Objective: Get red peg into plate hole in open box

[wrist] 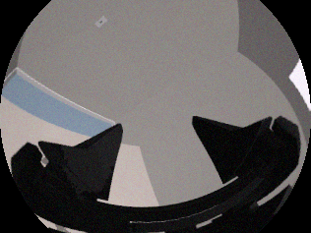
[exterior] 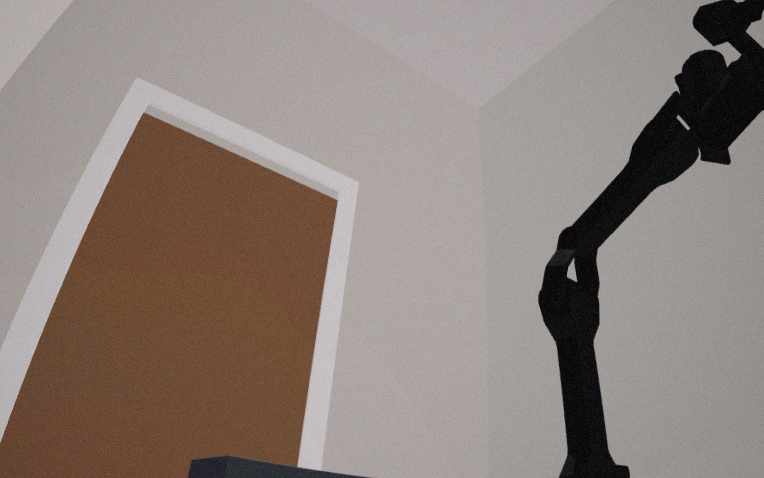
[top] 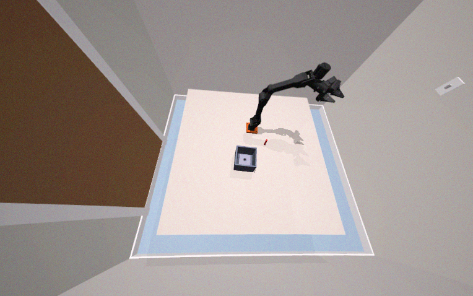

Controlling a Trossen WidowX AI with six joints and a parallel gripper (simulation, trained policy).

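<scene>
My gripper tip is 480 mm above the red peg, 290 mm to the left of it and 110 mm short of it. Also, from my gripper tip: pale plate: 480 mm below, 440 mm to the right, 310 mm ahead.
</scene>
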